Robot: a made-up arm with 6 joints.
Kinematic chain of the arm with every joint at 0, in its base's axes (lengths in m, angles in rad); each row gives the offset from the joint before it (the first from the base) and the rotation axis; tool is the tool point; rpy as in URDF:
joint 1: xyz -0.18 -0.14 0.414 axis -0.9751 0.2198 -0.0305
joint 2: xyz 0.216 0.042 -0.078 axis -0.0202 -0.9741 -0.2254
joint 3: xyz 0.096 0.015 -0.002 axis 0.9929 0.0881 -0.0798
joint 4: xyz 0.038 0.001 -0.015 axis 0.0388 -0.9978 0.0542
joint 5: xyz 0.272 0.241 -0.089 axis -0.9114 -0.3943 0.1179
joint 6: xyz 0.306 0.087 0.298 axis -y
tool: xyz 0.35 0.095 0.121 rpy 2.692 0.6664 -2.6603
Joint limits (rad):
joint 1: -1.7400..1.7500
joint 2: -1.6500..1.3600
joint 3: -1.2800..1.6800
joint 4: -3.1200..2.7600
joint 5: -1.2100..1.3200
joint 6: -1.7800..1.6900
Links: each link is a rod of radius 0.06 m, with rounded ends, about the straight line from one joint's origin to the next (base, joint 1, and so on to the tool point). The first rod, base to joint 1, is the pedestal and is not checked.
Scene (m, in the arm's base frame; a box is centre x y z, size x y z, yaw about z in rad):
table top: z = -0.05
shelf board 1: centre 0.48 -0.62 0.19 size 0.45 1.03 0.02 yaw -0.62
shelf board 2: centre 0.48 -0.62 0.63 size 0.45 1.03 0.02 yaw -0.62
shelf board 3: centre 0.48 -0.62 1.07 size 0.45 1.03 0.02 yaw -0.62
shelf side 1: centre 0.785 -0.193 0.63 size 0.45 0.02 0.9 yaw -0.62
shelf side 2: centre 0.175 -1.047 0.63 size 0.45 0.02 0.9 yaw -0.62
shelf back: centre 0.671 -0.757 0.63 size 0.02 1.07 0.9 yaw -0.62
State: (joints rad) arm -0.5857 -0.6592 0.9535 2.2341 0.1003 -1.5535
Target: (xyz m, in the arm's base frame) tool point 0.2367 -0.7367 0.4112
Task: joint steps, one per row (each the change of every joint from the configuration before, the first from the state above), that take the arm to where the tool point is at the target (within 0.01 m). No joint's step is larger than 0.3 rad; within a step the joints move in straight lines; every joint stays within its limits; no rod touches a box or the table.
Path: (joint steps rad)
1: 0.1190 -0.1467 0.1275 0.2595 -0.1349 -0.2265
2: -0.1333 0.1565 0.1997 0.0888 -0.0137 0.0649
3: -0.1333 0.1565 0.1996 0.0888 -0.0137 0.0648
4: -0.1332 0.1565 0.1997 0.0888 -0.0136 0.0649
5: -0.0291 -0.1751 -0.0804 -0.1774 0.1069 -0.0973
6: -0.0291 -0.1751 -0.0805 -0.1774 0.1070 -0.0973

